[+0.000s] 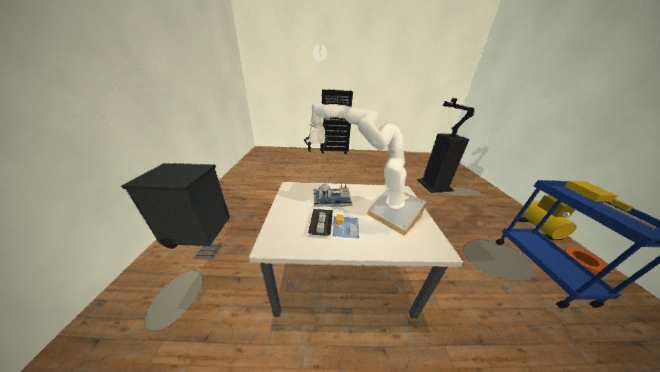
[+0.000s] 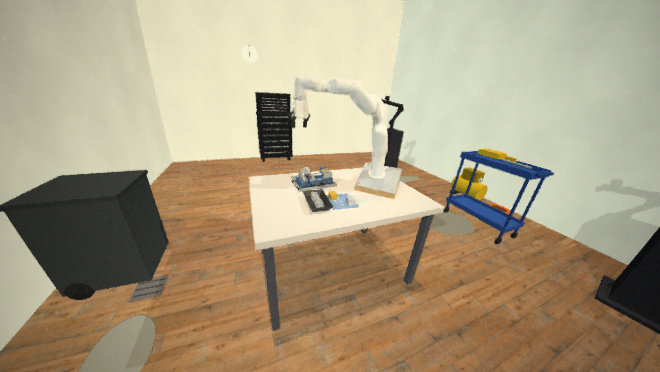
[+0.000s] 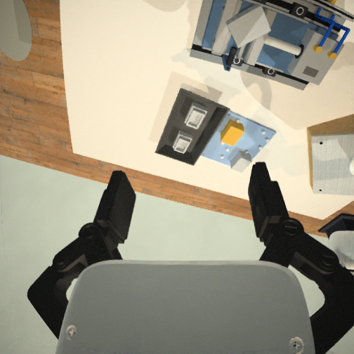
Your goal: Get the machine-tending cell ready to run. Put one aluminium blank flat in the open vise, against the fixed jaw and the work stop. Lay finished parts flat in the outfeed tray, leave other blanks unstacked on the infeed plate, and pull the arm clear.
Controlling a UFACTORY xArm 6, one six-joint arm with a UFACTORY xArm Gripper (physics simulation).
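Places are measured from the arm's base along level axes (x ahead, y left, z up), in millimetres.
Where they show: gripper, fingertip midpoint: point(image 1: 315, 151) point(image 2: 299, 127); arm's base, link origin: point(image 1: 395, 202) point(image 2: 376, 173).
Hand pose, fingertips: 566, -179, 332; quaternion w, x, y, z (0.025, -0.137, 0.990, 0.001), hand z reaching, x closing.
Each offset is from my fingertips to the top centre of the thing, as dx, dy, dz. "spot": to the spot under its first point. Level surfaces: height alone.
My gripper point(image 1: 315, 149) point(image 2: 299, 125) point(image 3: 187, 179) is open and empty, high above the table. The blue-grey vise @[-138, -38, -335] point(image 1: 334, 197) point(image 2: 315, 181) point(image 3: 310, 57) stands at the table's back. A grey blank point(image 3: 249, 26) lies across its jaws, turned askew to them; its tilt is unclear. Two light grey finished parts point(image 3: 196, 116) point(image 3: 182, 143) lie apart in the black outfeed tray @[spot: +35, +297, -422] point(image 1: 314, 229) point(image 3: 175, 117). On the light blue infeed plate point(image 1: 344, 232) point(image 2: 342, 204) point(image 3: 250, 130) sit an orange-yellow block @[-143, +232, -390] point(image 1: 339, 219) point(image 2: 333, 195) point(image 3: 232, 132) and, apart from it, a pale grey blank @[-210, +340, -390] point(image 1: 353, 229) point(image 2: 350, 199) point(image 3: 241, 161).
The arm's base plate point(image 1: 400, 212) point(image 2: 378, 182) point(image 3: 330, 170) is at the right of the white table @[dz -434] point(image 1: 285, 247) point(image 2: 280, 227) point(image 3: 110, 100). Blue hoses point(image 3: 327, 32) rise at the vise's right end. A dark bin point(image 1: 175, 205) and a blue cart point(image 1: 545, 255) stand on the floor.
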